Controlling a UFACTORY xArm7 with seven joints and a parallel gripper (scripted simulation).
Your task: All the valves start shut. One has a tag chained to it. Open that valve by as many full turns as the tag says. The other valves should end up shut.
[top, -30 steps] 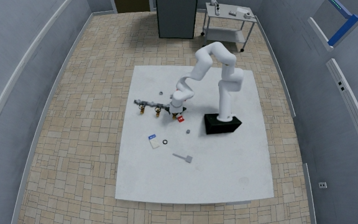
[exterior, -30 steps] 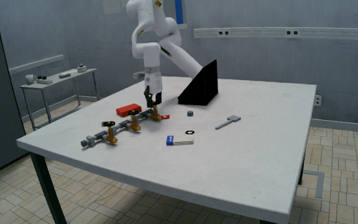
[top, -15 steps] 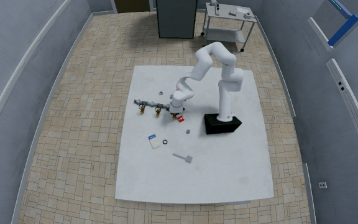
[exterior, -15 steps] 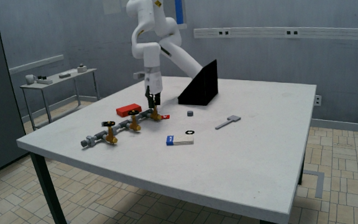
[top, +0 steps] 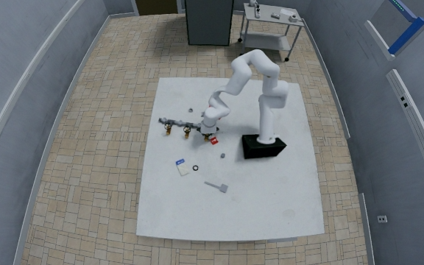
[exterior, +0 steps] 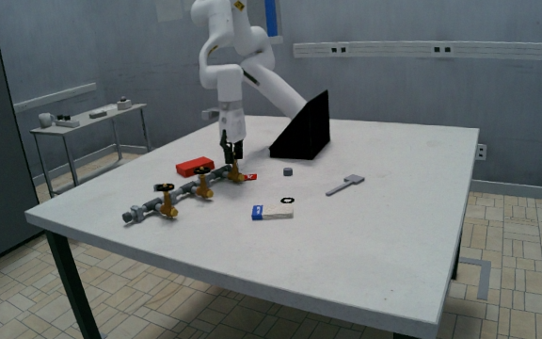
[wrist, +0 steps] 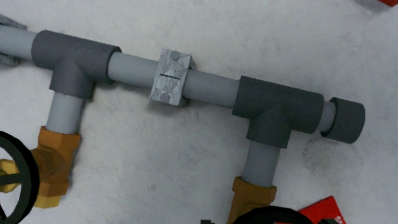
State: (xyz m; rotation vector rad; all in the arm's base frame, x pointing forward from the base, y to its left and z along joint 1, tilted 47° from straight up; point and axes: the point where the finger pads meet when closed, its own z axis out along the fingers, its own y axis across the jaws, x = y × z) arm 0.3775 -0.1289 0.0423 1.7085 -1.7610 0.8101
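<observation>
Now: the red tag 4 cm behind my hand, 3 cm to the left of it and 9 cm below it. The rest, counted from my hand: white box 19 cm ahead, 20 cm to the left, 9 cm below; then red block 8 cm behind, 21 cm to the right, 8 cm below; then grey flat tool 3 cm behind, 36 cm to the left, 9 cm below.
</observation>
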